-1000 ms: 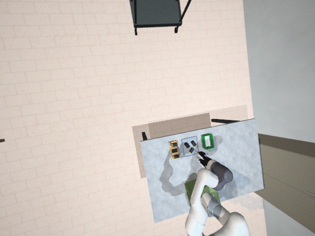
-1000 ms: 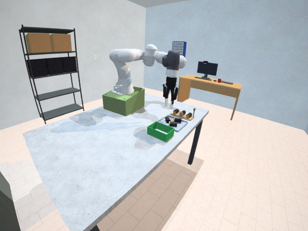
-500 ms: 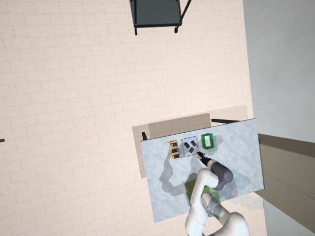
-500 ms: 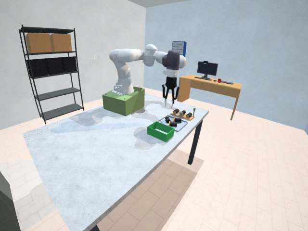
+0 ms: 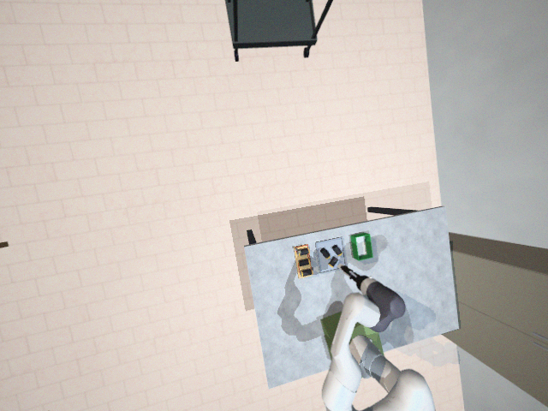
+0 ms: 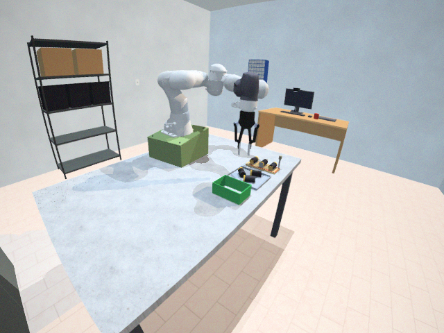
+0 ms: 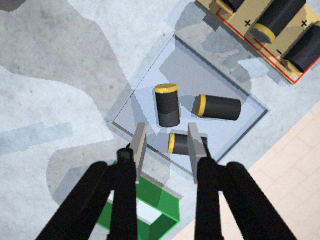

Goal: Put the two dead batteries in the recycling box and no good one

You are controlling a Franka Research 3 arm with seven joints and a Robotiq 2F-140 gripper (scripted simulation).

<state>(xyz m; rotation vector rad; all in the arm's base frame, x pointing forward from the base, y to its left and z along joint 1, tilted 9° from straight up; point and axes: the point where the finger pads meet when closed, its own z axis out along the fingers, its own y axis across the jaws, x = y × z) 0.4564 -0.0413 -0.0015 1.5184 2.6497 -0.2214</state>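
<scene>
My hand is 40 mm short of the grey tray and 150 mm above it. From my hand the other things lie so: green recycling box 40 mm ahead, 200 mm to the right, 140 mm below; post 160 mm ahead, 210 mm to the left, 120 mm below.
</scene>
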